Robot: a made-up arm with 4 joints.
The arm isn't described. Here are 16 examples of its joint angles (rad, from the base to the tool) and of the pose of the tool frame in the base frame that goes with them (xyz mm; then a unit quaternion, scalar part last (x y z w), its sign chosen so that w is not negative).
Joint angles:
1: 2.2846 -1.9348 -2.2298 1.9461
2: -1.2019 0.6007 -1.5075 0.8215
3: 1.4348 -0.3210 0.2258 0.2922
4: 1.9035 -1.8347 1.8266 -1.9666
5: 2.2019 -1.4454 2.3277 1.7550
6: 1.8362 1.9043 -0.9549 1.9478
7: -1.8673 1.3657 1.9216 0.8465
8: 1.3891 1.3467 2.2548 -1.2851
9: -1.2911 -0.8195 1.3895 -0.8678
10: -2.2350 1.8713 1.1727 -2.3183
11: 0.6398 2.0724 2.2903 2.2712
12: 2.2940 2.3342 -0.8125 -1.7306
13: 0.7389 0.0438 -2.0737 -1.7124
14: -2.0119 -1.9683 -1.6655 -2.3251
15: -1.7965 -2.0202 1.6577 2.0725
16: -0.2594 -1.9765 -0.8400 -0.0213
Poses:
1: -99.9 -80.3 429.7 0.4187 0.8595 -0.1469 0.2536
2: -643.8 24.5 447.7 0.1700 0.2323 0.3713 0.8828
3: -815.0 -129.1 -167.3 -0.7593 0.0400 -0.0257 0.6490
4: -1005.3 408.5 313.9 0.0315 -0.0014 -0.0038 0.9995
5: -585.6 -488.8 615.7 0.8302 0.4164 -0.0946 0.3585
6: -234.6 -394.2 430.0 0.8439 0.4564 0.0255 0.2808
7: 179.1 -292.0 354.9 0.0356 0.2117 0.9746 0.0635
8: 363.6 -224.1 147.4 -0.0118 0.2255 -0.9472 0.2276
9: -1053.6 137.1 298.9 0.8461 -0.2749 -0.0591 0.4528
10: 144.8 424.3 65.6 -0.0371 0.9979 -0.0416 0.0316
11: -380.2 153.8 807.9 -0.5695 0.5615 0.5966 0.0660
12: -756.1 -84.2 490.2 -0.2013 0.2946 0.6234 0.6957
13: 239.6 -141.0 277.3 0.2468 0.2874 -0.7994 0.4664
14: -358.0 586.0 66.7 -0.2014 0.9580 -0.1513 0.1371
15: -1087.6 182.8 42.9 -0.1353 -0.0641 0.1685 0.9743
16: -149.0 319.6 259.9 0.0226 0.9798 0.1172 0.1602
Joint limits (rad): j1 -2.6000..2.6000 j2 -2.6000..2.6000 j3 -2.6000..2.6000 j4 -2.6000..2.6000
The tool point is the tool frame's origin. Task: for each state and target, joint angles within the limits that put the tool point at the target. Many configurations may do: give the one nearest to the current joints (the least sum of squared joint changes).
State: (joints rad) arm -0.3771 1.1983 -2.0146 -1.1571
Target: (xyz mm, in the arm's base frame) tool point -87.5 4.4 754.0
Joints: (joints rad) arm -0.1006 1.3174 -2.2949 -1.1123
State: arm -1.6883 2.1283 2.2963 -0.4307
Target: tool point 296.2 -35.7 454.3
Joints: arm -1.1433 1.6541 2.3429 -0.5907
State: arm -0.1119 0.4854 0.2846 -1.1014
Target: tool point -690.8 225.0 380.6
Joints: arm 0.0445 -0.1348 -0.1037 -0.6434
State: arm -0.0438 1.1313 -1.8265 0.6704
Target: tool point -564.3 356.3 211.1
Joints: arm 0.4079 1.0758 -1.7927 0.4693
